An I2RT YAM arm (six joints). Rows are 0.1 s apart.
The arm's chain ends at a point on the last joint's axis. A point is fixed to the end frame.
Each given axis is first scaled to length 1.
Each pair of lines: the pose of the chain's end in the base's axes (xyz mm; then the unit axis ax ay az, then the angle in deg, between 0 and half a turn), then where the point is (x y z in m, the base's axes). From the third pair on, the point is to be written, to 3 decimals.
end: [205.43 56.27 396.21 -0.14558 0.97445 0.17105 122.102]
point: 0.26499 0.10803 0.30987
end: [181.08 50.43 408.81 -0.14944 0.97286 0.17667 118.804]
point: 0.24541 0.10341 0.32674
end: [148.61 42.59 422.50 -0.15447 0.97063 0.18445 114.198]
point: 0.219 0.097 0.347
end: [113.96 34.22 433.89 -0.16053 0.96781 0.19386 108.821]
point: 0.191 0.090 0.366
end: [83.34 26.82 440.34 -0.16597 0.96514 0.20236 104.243]
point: 0.166 0.084 0.380
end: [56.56 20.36 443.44 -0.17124 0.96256 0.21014 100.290]
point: 0.143 0.079 0.390
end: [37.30 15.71 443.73 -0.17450 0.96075 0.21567 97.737]
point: 0.126 0.074 0.395
